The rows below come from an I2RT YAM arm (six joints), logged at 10 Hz.
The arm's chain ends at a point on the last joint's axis. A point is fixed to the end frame.
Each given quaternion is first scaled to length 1.
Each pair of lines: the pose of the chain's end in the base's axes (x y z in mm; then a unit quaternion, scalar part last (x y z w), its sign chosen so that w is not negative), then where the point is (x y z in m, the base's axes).
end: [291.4 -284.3 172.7 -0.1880 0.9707 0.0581 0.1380]
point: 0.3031 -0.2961 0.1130
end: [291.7 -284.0 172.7 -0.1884 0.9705 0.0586 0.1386]
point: 0.3035 -0.2957 0.1130
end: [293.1 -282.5 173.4 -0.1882 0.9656 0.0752 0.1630]
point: 0.3075 -0.2917 0.1138
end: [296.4 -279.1 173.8 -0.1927 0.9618 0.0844 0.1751]
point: 0.3121 -0.2868 0.1143
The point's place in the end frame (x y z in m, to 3 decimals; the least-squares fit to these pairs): 0.011 -0.019 0.058
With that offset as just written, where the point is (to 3 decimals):
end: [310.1 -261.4 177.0 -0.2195 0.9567 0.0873 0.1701]
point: 0.326 -0.269 0.117
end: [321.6 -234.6 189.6 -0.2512 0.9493 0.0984 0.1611]
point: 0.337 -0.240 0.130
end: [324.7 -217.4 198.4 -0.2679 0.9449 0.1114 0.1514]
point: 0.339 -0.221 0.138
